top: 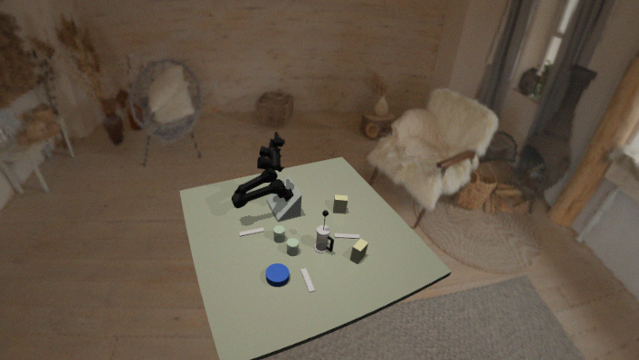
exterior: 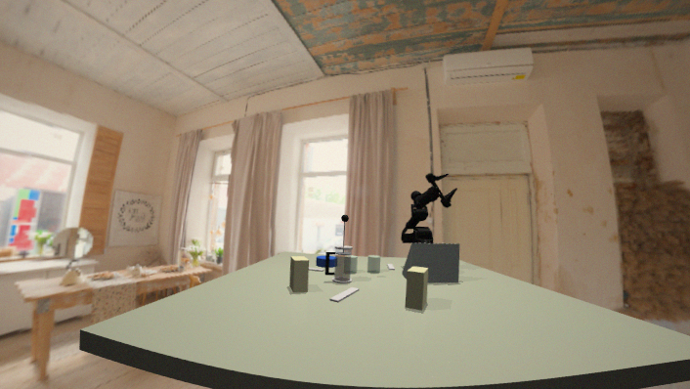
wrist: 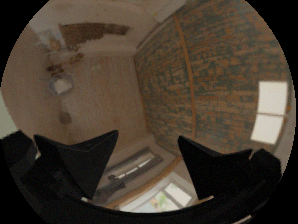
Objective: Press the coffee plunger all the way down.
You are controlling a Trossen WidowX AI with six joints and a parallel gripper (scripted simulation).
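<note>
Right now my gripper tip is 53 cm short of the coffee press, 14 cm to the right of it and 34 cm above it. The rest, counted from my gripper tip: blue disc 64 cm ahead, 16 cm to the right, 44 cm below.
</note>
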